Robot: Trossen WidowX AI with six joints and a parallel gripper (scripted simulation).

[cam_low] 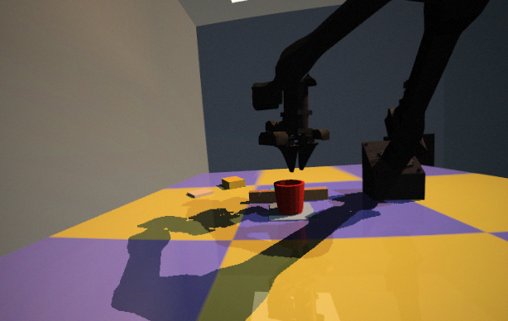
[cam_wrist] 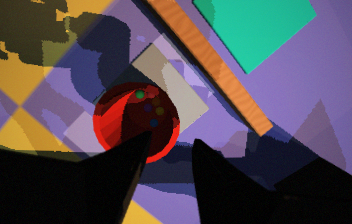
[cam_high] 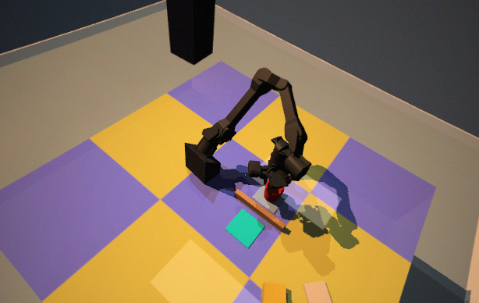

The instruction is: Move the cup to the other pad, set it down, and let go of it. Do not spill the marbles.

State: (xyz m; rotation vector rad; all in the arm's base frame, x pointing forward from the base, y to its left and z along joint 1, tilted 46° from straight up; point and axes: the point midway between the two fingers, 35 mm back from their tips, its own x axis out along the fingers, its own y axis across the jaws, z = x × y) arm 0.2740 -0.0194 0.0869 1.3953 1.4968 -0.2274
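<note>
Now: gripper tip 60 mm above the red cup, 20 mm to the right of it and 20 mm short of it. From my gripper tip the other things lie so: wooden bar (90 mm below, 70 mm to the right, 20 mm ahead); grey pad (110 mm below, 20 mm to the left, 20 mm ahead); green pad (160 mm to the right, 110 mm below, 10 mm ahead).
</note>
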